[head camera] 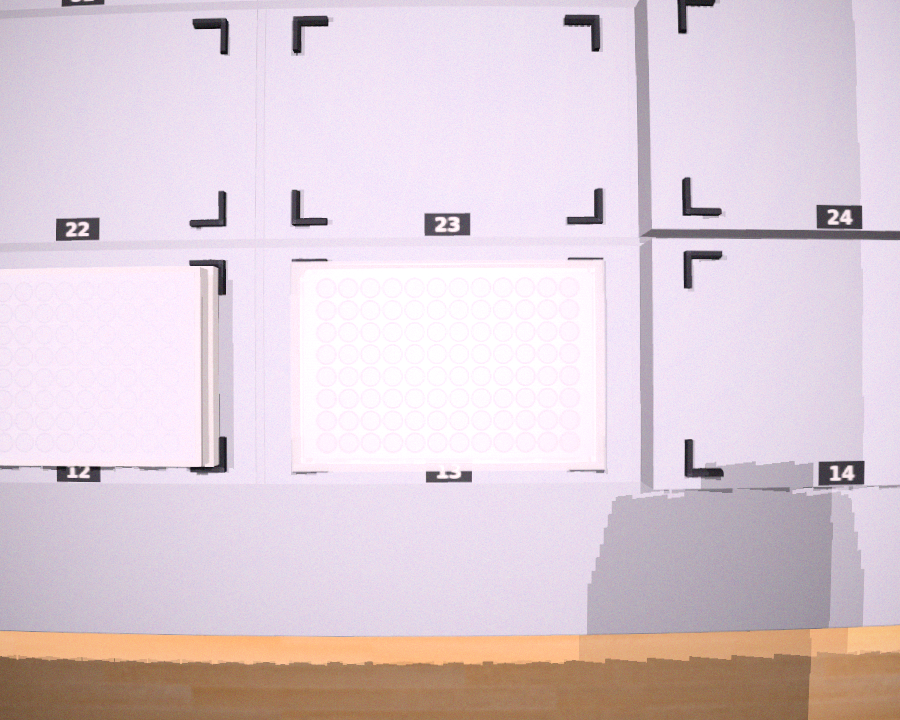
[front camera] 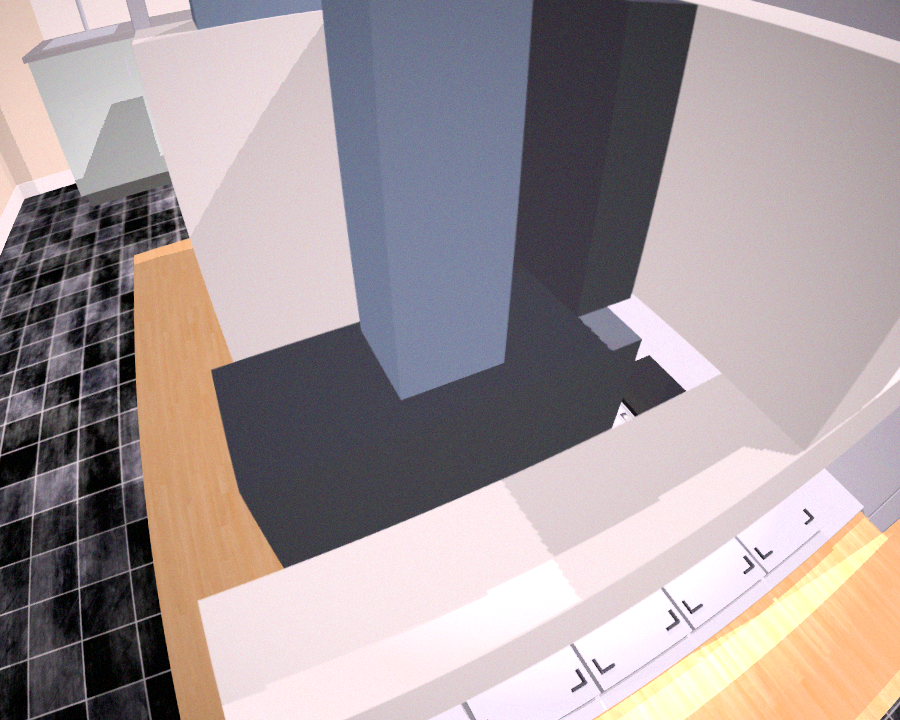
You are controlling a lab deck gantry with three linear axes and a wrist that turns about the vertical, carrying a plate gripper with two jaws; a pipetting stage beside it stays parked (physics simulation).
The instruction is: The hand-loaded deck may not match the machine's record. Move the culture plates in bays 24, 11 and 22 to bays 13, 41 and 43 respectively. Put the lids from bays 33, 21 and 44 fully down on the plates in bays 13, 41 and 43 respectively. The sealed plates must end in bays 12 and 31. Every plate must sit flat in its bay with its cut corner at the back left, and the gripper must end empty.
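Frame: origin at the robot's base, x ahead, y left, z up, level; metres.
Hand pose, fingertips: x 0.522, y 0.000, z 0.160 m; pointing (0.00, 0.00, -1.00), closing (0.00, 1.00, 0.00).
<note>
After its pixels a point has its place.
In the head view a white plate (head camera: 448, 367) @[x 0.392, y 0.042, z 0.017 m] with faint round wells lies within the corner marks of bay 13. I cannot make out its cut corner or whether a lid covers it. The right part of another white plate (head camera: 97, 367) @[x 0.247, y 0.043, z 0.014 m] shows in bay 12, its side wall visible at the right. In the front view a black-topped piece (front camera: 654, 381) @[x 0.370, y 0.378, z 0.017 m] partly shows beyond my dark gripper housing (front camera: 420, 442) @[x 0.552, y -0.018, z 0.346 m]. The housing hangs low over the deck and hides most bays. The jaws are hidden in the front view and do not show in the head view.
Bays 23 (head camera: 450, 120) @[x 0.394, y 0.150, z 0.000 m], 24 (head camera: 765, 112) @[x 0.525, y 0.148, z 0.014 m] and 14 (head camera: 758, 360) @[x 0.520, y 0.044, z 0.015 m] show their black corner marks, as does part of bay 22 (head camera: 90, 120) @[x 0.233, y 0.153, z 0.000 m]. A blue column (front camera: 442, 187) @[x 0.542, y -0.004, z 0.433 m] rises from the housing. A pale front wall (front camera: 420, 555) @[x 0.614, y -0.044, z 0.400 m] crosses the near side; a wooden edge (head camera: 375, 647) @[x 0.358, y -0.086, z -0.010 m] borders the deck.
</note>
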